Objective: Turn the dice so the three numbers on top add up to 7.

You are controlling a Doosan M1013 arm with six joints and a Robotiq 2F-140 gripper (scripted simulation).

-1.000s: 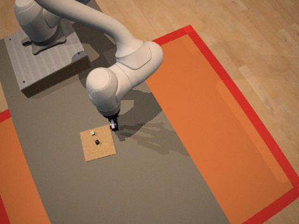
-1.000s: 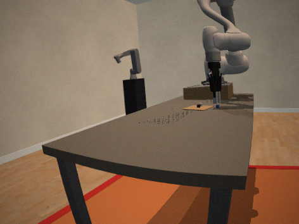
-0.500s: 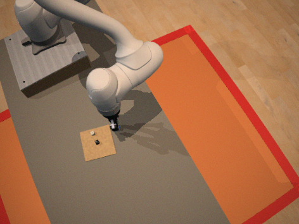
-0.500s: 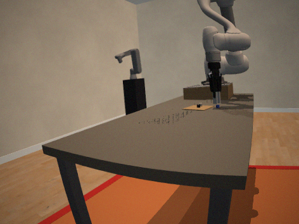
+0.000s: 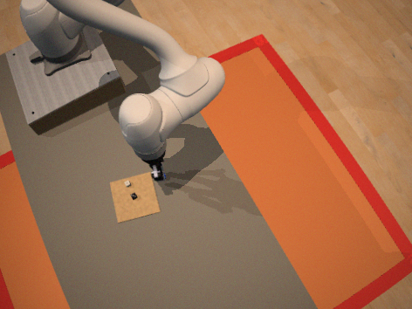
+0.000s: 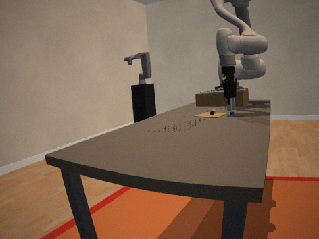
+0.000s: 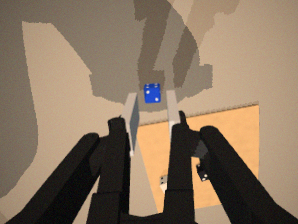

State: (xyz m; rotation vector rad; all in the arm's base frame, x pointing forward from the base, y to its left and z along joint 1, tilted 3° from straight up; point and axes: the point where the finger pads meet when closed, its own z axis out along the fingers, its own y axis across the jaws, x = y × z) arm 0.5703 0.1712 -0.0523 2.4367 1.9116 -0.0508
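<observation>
My gripper is now 1 cm to the right of the blue die and 5 cm above it. Also, from my hand: black die 3 cm ahead, 11 cm to the right, 4 cm below; tan mat 3 cm ahead, 11 cm to the right, 5 cm below; white die 2 cm behind, 11 cm to the right, 4 cm below.
</observation>
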